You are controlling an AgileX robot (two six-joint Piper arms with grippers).
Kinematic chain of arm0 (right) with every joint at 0, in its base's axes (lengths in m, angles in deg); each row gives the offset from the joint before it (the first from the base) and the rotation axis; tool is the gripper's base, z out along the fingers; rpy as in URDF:
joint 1: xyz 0 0 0.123 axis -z
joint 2: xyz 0 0 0 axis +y
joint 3: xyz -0.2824 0 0.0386 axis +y
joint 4: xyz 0.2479 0 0.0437 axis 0.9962 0 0.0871
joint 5: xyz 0 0 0 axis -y
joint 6: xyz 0.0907 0 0.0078 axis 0.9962 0 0.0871
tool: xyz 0 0 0 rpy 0 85 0
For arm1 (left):
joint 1: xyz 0 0 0.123 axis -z
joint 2: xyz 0 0 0 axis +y
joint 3: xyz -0.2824 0 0.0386 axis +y
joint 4: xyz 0.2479 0 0.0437 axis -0.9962 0 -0.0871
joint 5: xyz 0 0 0 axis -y
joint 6: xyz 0.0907 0 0.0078 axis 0.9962 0 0.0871
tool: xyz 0 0 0 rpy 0 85 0
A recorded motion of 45 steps. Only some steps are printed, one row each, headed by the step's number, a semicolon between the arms.
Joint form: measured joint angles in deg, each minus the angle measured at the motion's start. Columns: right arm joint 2, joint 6, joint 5, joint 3, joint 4, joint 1; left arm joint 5, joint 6, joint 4, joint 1, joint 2, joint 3.
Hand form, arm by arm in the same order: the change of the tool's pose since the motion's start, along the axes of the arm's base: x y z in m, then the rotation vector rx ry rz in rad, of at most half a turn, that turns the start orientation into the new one. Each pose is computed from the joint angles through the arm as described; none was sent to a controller.
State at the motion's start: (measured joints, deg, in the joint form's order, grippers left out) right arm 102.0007 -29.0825 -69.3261 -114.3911 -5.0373 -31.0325; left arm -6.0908 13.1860 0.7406 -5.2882 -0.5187 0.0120
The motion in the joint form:
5: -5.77 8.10 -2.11 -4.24 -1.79 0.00; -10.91 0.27 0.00 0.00 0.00 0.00
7: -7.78 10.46 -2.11 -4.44 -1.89 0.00; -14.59 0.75 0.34 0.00 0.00 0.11
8: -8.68 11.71 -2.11 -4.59 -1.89 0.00; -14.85 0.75 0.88 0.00 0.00 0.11
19: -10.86 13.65 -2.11 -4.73 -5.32 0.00; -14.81 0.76 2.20 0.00 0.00 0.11
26: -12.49 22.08 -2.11 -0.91 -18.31 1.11; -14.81 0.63 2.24 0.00 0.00 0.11
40: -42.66 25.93 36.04 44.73 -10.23 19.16; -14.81 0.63 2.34 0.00 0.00 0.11
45: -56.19 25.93 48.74 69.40 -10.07 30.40; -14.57 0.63 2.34 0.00 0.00 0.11
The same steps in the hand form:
5: -0.0316 -0.0222 0.0559 0.1356 -0.0954 -0.1199; -0.0018 -0.0004 -0.0172 -0.0126 0.1900 -0.0029
7: -0.0424 -0.0289 0.0689 0.1823 -0.1169 -0.1493; -0.0031 -0.0008 -0.0235 -0.0162 0.2561 -0.0064
8: -0.0475 -0.0320 0.0748 0.2068 -0.1258 -0.1641; -0.0032 -0.0011 -0.0239 -0.0257 0.2597 -0.0086
19: -0.0576 -0.0440 0.0883 0.2098 -0.1826 -0.2116; -0.0031 -0.0018 -0.0238 -0.0479 0.2568 -0.0138
26: -0.0518 -0.0693 0.0840 0.1245 -0.2570 -0.4264; -0.0031 -0.0019 -0.0238 -0.0509 0.2566 -0.0136
40: -0.1243 -0.1616 0.0309 0.4036 -0.5293 -0.5227; -0.0031 -0.0019 -0.0238 -0.0526 0.2564 -0.0140
45: -0.1673 -0.1987 -0.0478 0.3695 -0.5806 -0.6511; -0.0030 -0.0019 -0.0235 -0.0522 0.2523 -0.0138

